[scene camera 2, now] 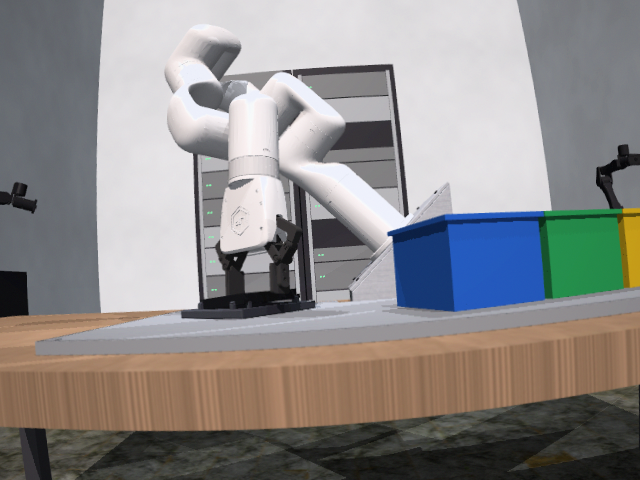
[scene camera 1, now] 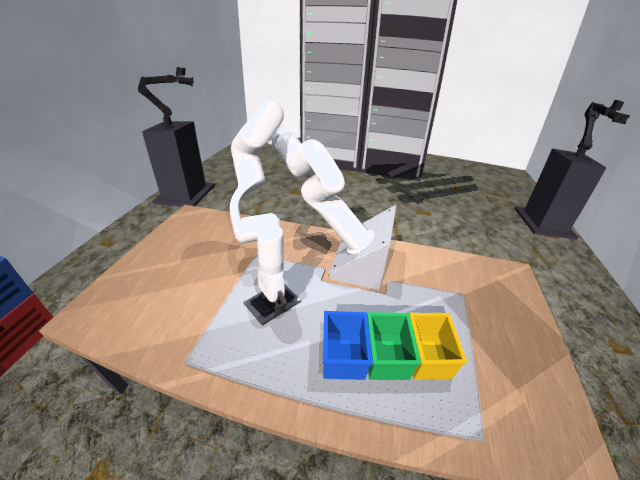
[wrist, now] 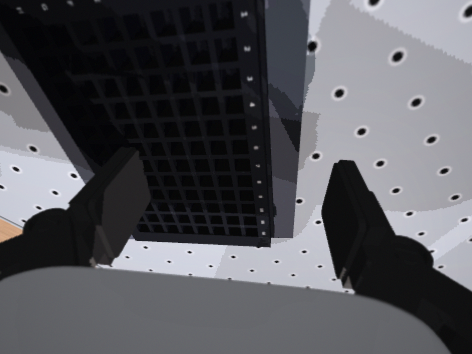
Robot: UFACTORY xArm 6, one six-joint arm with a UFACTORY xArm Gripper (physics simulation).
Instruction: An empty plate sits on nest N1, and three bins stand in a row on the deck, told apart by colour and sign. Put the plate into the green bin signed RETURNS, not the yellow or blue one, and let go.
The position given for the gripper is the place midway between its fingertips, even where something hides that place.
Note:
In view: the gripper [scene camera 2: 256,295], a black plate [scene camera 2: 265,296] and a dark nest [scene camera 2: 269,308].
The black plate is seen too in the wrist view [wrist: 190,92]. The gripper is seen too in scene camera 1 [scene camera 1: 272,305] and in the wrist view [wrist: 234,179].

